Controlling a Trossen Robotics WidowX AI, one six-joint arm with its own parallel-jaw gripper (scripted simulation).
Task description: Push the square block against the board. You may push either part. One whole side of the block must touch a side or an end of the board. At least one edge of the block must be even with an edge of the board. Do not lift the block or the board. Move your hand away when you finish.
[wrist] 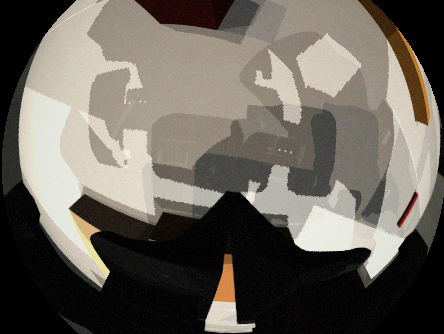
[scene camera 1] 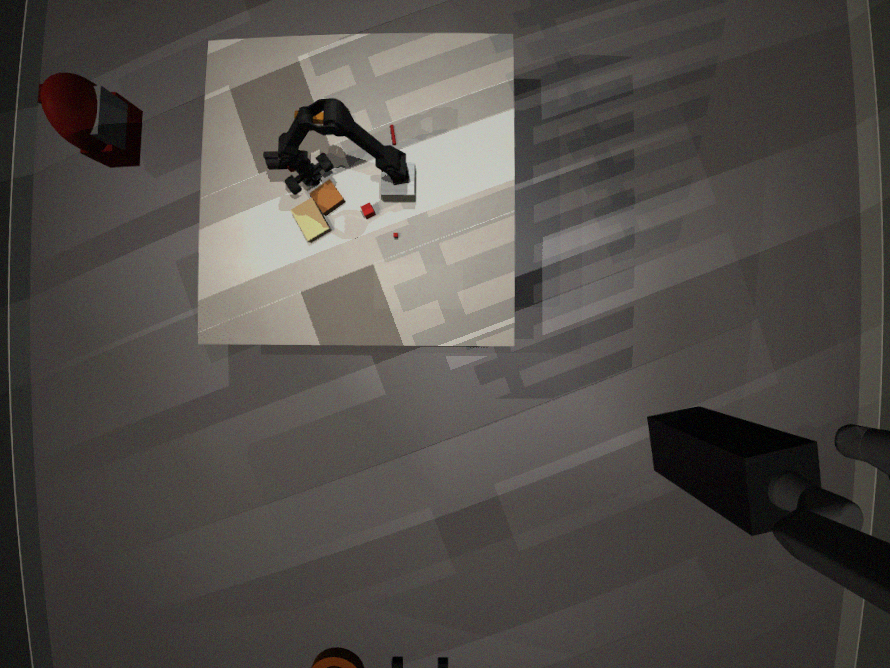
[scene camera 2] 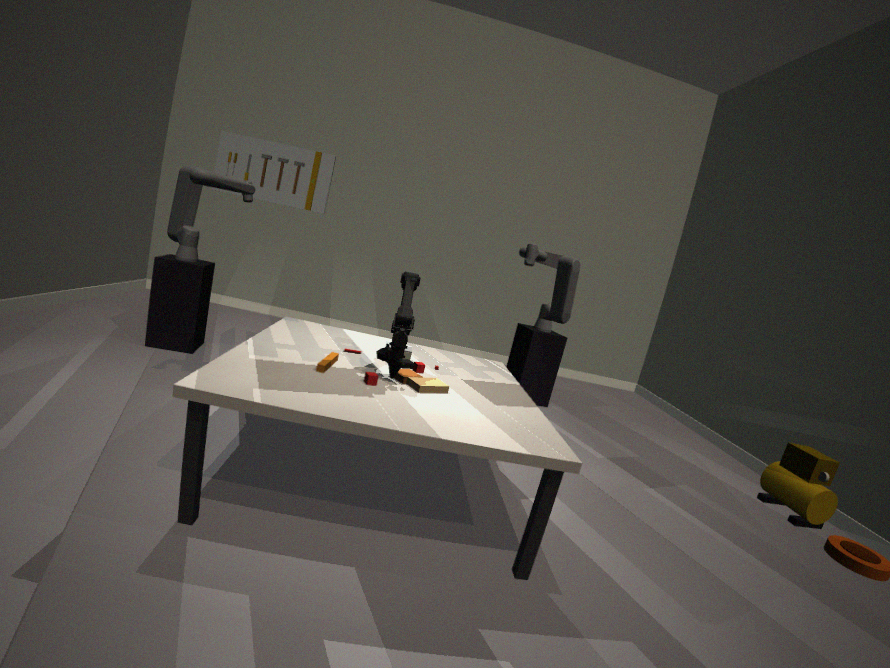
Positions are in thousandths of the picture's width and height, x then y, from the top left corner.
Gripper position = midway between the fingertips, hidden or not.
The gripper (scene camera 1: 357, 275) is shut and holds nothing. Also in view: a tan board (scene camera 1: 348, 326) and an orange square block (scene camera 1: 367, 294).
The tan board shows as well in the wrist view (wrist: 202, 648). The gripper is seen too in the wrist view (wrist: 524, 594).
